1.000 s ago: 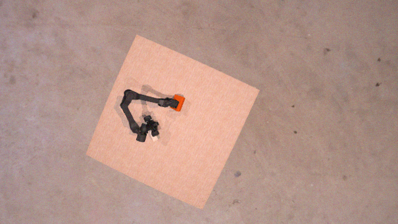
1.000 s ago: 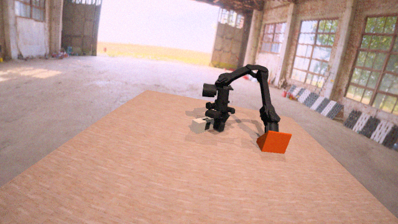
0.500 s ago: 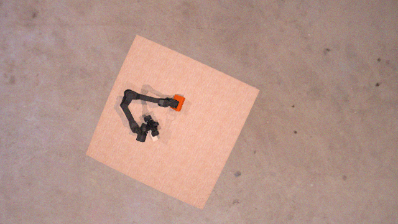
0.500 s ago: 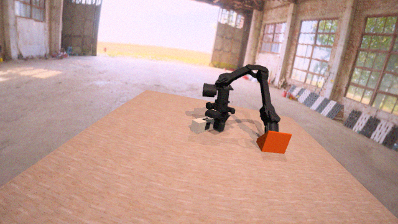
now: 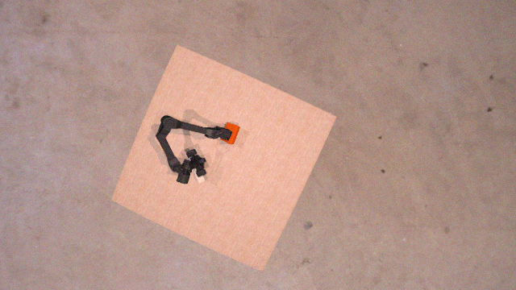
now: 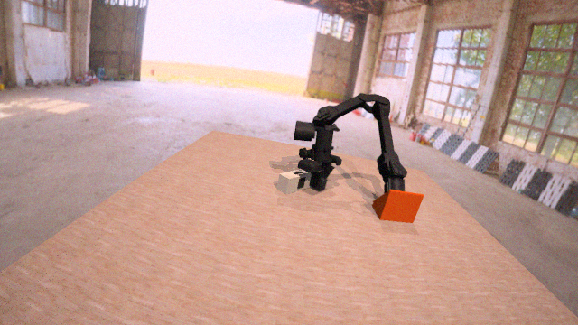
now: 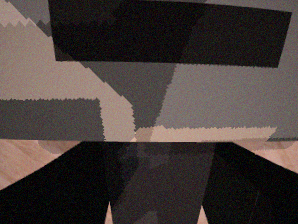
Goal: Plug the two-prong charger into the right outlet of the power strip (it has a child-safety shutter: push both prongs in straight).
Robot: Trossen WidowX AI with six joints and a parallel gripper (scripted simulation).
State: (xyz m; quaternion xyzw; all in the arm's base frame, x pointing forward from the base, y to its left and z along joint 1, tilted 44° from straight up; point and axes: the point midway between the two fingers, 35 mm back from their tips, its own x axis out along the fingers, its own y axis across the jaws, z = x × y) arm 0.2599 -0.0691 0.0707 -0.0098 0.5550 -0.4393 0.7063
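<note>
Right now the two-prong charger is 1 cm ahead of my gripper tip, 1 cm to the right of it and 1 cm above it.
</note>
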